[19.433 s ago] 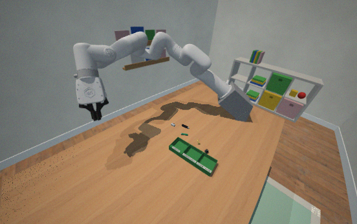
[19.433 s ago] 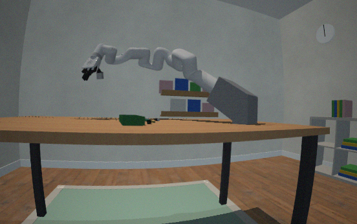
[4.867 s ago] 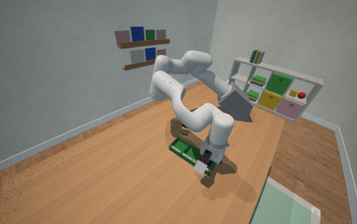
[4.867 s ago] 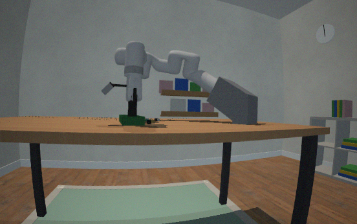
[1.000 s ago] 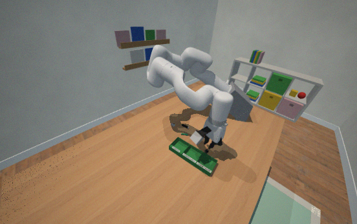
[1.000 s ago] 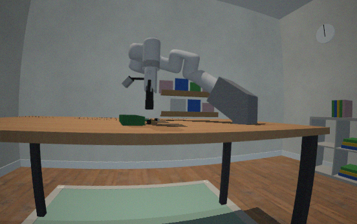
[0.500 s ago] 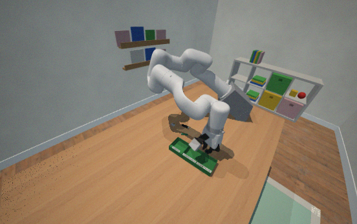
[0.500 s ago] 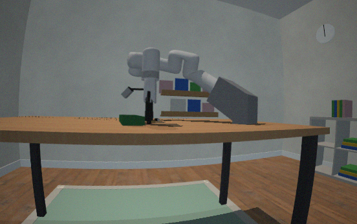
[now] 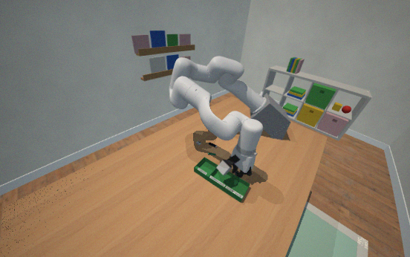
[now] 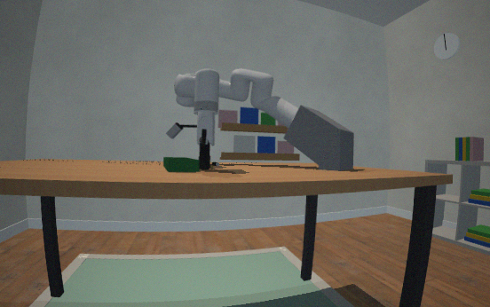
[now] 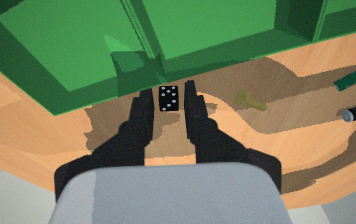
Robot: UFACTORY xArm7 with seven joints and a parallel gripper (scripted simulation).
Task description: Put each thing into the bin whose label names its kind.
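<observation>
Right now the black die is 10 mm below my hand. Also, from my hand: yellow piece (70 mm to the right, 30 mm behind, 20 mm below); green battery (170 mm to the right, 40 mm behind, 20 mm below); black battery (200 mm to the right, 100 mm behind, 20 mm below).
</observation>
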